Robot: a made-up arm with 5 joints. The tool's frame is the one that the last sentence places.
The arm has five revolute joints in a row. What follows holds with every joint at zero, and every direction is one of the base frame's.
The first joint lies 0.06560 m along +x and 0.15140 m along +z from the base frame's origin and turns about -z.
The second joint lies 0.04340 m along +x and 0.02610 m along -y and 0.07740 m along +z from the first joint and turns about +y.
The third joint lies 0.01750 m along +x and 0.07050 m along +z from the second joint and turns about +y.
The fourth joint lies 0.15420 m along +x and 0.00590 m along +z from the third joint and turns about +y.
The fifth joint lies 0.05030 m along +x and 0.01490 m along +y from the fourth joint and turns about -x.
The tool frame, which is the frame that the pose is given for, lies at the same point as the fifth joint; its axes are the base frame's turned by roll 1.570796, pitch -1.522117 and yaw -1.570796 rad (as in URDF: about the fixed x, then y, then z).
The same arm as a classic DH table. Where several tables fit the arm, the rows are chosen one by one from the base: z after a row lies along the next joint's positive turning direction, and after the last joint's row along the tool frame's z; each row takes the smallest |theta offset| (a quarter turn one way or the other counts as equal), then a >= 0, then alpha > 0; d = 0 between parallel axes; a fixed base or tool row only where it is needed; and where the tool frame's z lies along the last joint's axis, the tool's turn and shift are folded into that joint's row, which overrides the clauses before.
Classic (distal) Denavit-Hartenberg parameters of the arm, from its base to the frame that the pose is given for. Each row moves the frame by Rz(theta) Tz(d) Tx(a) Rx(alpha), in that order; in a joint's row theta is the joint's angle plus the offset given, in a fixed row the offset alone. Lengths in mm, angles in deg.
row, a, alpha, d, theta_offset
base (fixed), 65.6, 180, 0, 0
joint 1, 43.4, 90, -228.8, 0
joint 2, 72.6, 0, 0, -76.06
joint 3, 154.3, 0, 0, 73.87
joint 4, 0, 90, -11.2, -87.81
joint 5, 0, 0, -50.3, -2.79

